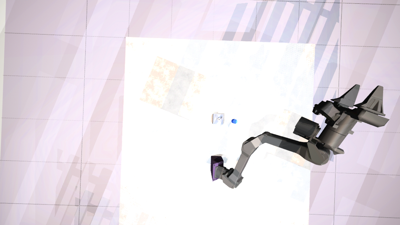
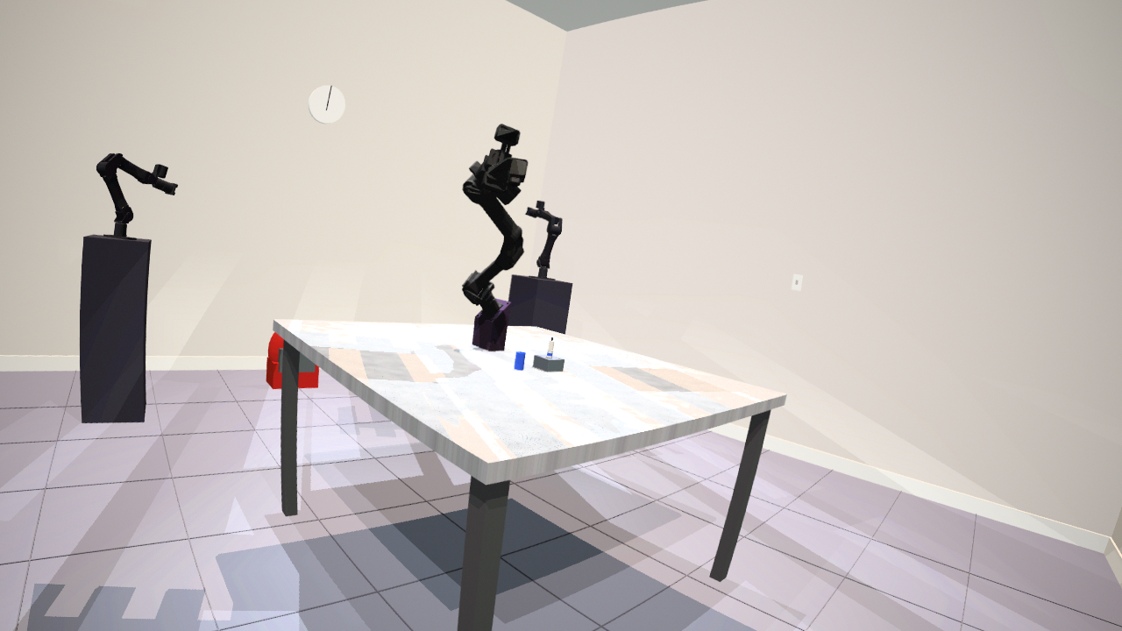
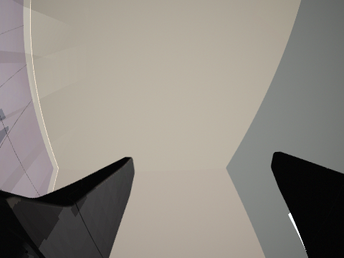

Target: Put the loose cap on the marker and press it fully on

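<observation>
Now: gripper tip 170 mm past the blue cap, 240 mm to the right of it and 570 mm above it. From my gripper tip the other things lie so: holder block 170 mm behind, 350 mm to the left, 580 mm below.
</observation>
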